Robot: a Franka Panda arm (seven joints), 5 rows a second.
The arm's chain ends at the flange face. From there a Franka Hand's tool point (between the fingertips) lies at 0.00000 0.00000 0.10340 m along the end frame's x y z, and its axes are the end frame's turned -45 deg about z.
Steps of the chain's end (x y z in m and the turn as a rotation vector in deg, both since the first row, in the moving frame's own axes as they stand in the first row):
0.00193, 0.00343, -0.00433, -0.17, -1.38, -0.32
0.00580, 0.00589, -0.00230, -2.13, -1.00, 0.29
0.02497, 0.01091, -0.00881, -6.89, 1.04, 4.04
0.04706, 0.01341, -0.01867, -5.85, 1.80, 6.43
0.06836, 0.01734, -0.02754, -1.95, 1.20, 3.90
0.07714, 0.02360, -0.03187, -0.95, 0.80, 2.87
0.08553, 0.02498, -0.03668, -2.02, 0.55, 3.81
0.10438, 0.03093, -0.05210, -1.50, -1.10, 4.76
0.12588, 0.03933, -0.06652, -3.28, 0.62, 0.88
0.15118, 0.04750, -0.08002, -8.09, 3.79, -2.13
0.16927, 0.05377, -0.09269, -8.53, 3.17, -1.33
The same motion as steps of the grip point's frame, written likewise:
-0.00304, 0.00225, -0.00436, 0.86, -1.10, -0.32
-0.00406, 0.00970, -0.00239, -0.80, -2.21, 0.29
0.00215, 0.03519, -0.00957, -5.61, -4.14, 4.04
0.01810, 0.05219, -0.01926, -5.41, -2.86, 6.43
0.03498, 0.06458, -0.02762, -2.23, -0.53, 3.90
0.03761, 0.07346, -0.03189, -1.24, -0.11, 2.87
0.04083, 0.08136, -0.03675, -1.82, -1.04, 3.81
0.04860, 0.09605, -0.05215, -0.28, -1.84, 4.76
0.05777, 0.12177, -0.06670, -2.76, -1.88, 0.88
0.06813, 0.15568, -0.08127, -8.40, -3.04, -2.13
0.07503, 0.17266, -0.09399, -8.27, -3.79, -1.33

